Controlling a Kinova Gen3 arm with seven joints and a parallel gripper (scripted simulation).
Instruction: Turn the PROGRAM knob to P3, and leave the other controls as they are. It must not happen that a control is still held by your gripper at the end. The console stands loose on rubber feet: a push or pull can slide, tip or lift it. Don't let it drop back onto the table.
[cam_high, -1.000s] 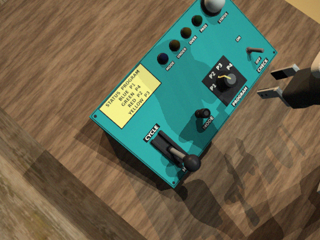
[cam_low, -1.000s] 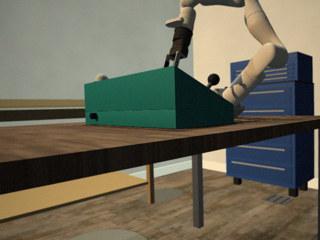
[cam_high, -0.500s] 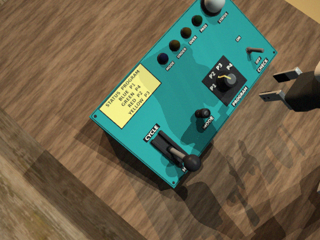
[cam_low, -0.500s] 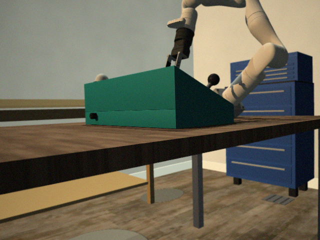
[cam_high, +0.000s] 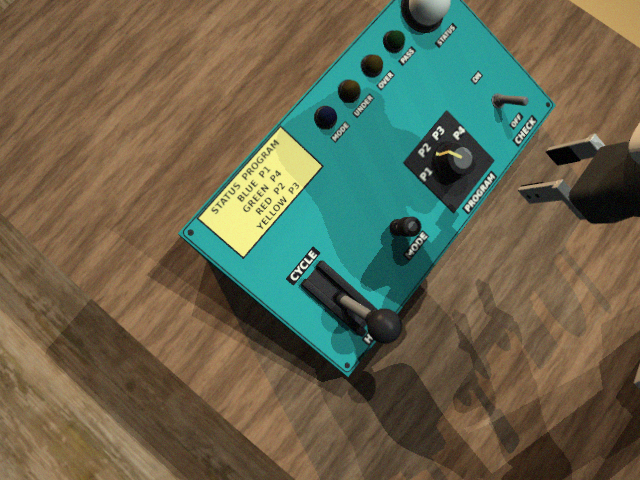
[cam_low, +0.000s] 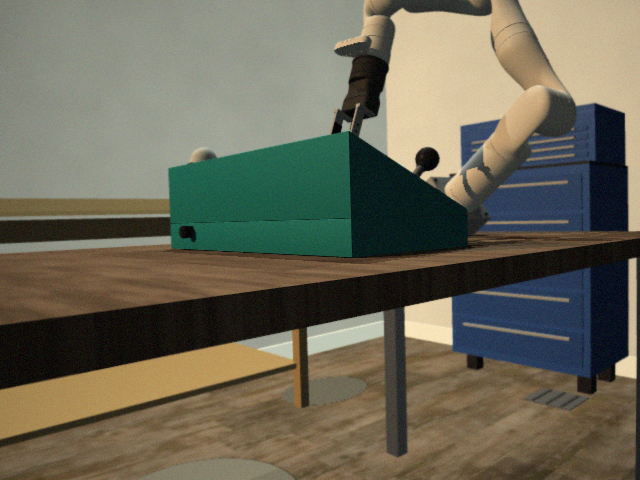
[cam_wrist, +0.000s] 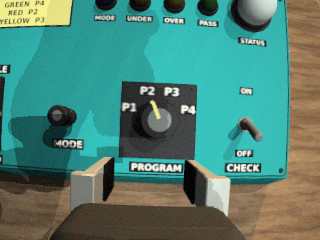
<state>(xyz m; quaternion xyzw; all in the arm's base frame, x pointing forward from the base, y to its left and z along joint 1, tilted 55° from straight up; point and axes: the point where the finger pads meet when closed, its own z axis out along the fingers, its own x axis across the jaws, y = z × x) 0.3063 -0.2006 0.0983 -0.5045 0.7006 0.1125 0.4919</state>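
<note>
My gripper is now 150 mm above the teal console, 120 mm short of it and 50 mm to the right of it. From my hand the other things lie so: cycle lever: 230 mm to the left, 110 mm below, 70 mm ahead; then mode button: 120 mm below, 110 mm to the left, 90 mm ahead; then check toggle: 130 mm to the right, 130 mm below, 90 mm ahead.
</note>
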